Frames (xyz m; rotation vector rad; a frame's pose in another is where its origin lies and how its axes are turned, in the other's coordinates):
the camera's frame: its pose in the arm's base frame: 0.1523 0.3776 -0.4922 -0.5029 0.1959 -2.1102
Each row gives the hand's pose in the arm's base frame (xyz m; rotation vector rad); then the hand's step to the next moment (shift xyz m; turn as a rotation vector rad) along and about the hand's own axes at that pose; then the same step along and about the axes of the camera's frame.
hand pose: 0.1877 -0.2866 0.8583 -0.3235 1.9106 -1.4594
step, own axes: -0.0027 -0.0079 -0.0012 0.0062 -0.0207 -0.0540
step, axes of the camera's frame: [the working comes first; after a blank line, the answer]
step, axes of the arm's base frame: -0.0005 -0.0002 0.0084 -0.0443 0.0297 0.0231

0.0027 -0.0030 0.0074 0.0034 -0.0579 0.0036
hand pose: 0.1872 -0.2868 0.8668 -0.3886 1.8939 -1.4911
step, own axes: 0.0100 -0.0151 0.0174 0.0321 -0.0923 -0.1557
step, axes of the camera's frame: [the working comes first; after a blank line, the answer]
step, axes of the arm's base frame: 0.0018 -0.0234 0.0090 -0.1438 0.0672 0.0927

0.0210 0.0115 0.0077 0.0401 -0.1775 0.0261
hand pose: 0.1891 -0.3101 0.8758 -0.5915 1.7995 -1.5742
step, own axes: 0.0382 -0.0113 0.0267 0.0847 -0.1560 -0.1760
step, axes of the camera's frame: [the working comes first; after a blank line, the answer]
step, axes of the arm's base frame: -0.0073 -0.0473 0.0026 -0.1999 0.0326 0.1465

0.0435 0.0200 -0.0032 0.1110 -0.2185 0.0491
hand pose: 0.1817 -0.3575 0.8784 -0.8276 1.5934 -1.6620
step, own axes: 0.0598 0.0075 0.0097 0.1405 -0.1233 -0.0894
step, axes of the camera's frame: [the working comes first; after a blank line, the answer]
step, axes of the arm's base frame: -0.0255 -0.0549 -0.0077 -0.1587 -0.0630 0.1174

0.0558 0.0137 -0.0207 0.1621 -0.1242 0.0352
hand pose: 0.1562 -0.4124 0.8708 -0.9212 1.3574 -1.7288
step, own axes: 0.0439 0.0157 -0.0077 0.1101 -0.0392 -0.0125
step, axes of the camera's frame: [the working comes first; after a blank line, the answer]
step, axes of the arm's base frame: -0.0254 -0.0377 -0.0127 -0.0671 -0.0847 0.0463

0.0401 0.0058 -0.0243 0.1156 -0.0191 0.0088
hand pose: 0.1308 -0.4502 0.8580 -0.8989 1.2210 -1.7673
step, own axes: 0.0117 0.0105 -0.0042 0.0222 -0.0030 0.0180
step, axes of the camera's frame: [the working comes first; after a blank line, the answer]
step, axes of the arm's base frame: -0.0066 -0.0111 -0.0099 0.0054 -0.0262 0.0105

0.0097 0.0044 -0.0123 0.0220 0.0153 0.0104
